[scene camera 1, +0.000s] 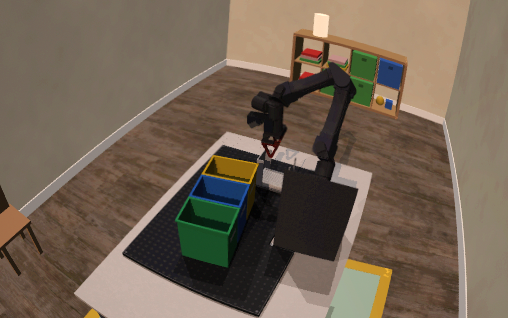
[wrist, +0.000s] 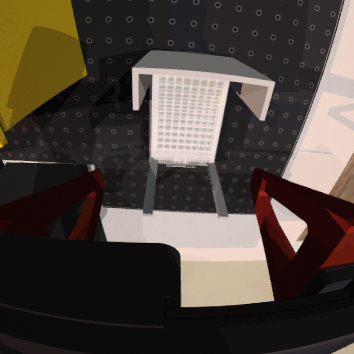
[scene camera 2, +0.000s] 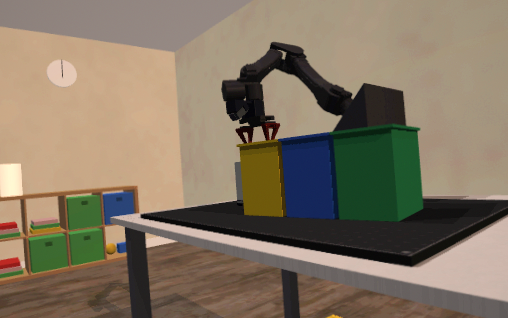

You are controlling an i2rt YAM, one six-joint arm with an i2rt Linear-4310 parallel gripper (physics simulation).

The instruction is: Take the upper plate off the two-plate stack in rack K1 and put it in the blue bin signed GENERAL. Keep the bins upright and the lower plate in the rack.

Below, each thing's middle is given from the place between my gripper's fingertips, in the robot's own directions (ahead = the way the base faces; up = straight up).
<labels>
Right now the yellow bin (scene camera 2: pixel 262 173) is 90 mm ahead of my hand, 190 mm to the left of it and 90 mm below it. The rest, counted from my hand: green bin (scene camera 2: pixel 378 174): 50 mm ahead, 450 mm to the left, 90 mm below; then blue bin (scene camera 2: pixel 309 169): 70 mm ahead, 320 mm to the left, 90 mm below.
</labels>
